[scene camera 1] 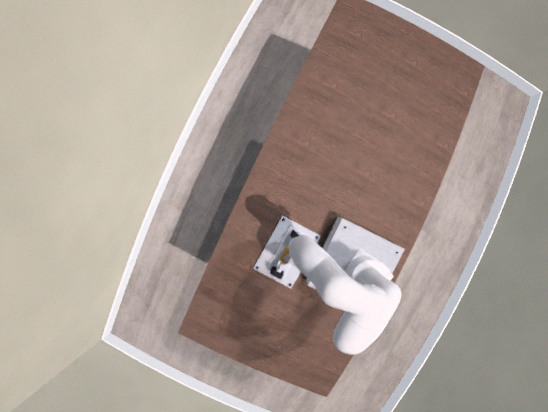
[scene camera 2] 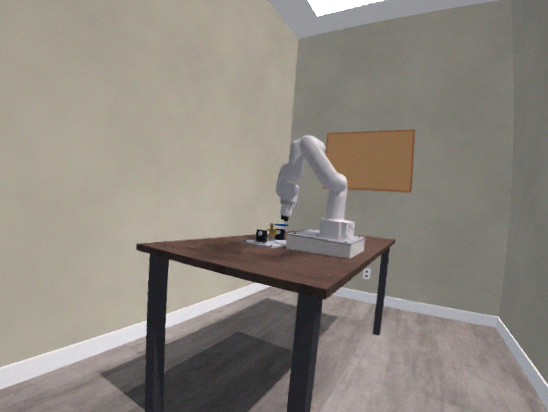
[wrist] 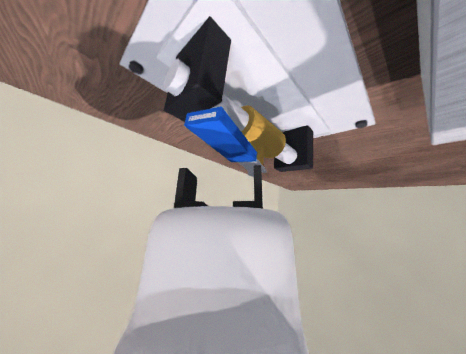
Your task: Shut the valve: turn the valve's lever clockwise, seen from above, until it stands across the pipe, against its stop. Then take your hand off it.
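Note:
The valve's yellow body point(scene camera 1: 285, 256) point(scene camera 2: 272, 231) point(wrist: 269, 134) sits on a white pipe point(wrist: 178, 79) between two black supports. The blue lever point(scene camera 2: 281, 225) point(wrist: 220, 135) stands off the valve's top, reaching towards the robot's base side in scene view 2. The arm hides it in scene view 1, and I cannot tell its exact angle to the pipe. My gripper point(scene camera 2: 284, 220) point(wrist: 222, 170) is open, with nothing between its fingers. Its fingertips are close above the lever; in the wrist view the right finger shows beside the lever's valve end. Contact cannot be told.
The black supports point(scene camera 1: 276, 272) point(wrist: 207, 70) stand on a white plate point(scene camera 1: 267, 250) point(wrist: 345, 100) fixed to the brown table point(scene camera 1: 380, 125) point(scene camera 2: 225, 260). The white robot base box point(scene camera 1: 370, 235) point(scene camera 2: 320, 245) point(wrist: 445, 75) stands close beside the plate.

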